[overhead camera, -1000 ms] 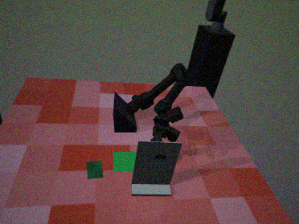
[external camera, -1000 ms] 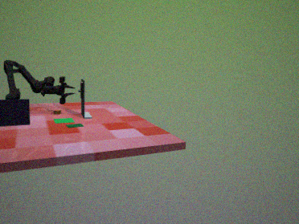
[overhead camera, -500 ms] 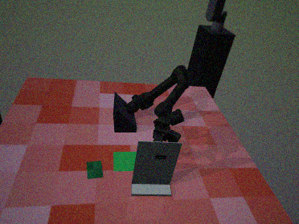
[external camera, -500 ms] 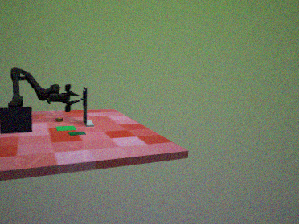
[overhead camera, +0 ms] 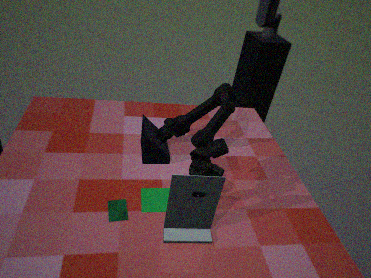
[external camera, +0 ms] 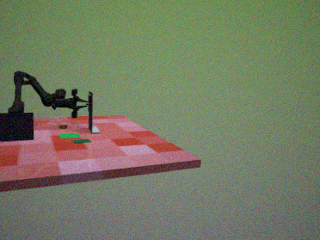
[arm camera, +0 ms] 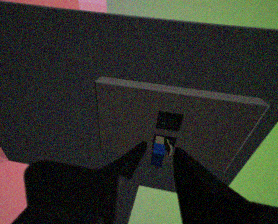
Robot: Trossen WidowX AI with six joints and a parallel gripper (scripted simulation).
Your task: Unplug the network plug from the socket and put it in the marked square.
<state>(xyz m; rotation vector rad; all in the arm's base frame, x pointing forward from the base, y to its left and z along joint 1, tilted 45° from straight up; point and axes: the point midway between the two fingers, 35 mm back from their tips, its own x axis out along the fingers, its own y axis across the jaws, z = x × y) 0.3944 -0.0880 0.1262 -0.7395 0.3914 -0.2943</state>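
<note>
The bright green square lies 14 cm behind my gripper tip, 8 cm to the right of it and 18 cm below it. The rest, counted from my gripper tip: blue network plug (1 cm ahead); then upright dark panel (3 cm ahead, 7 cm below).
</note>
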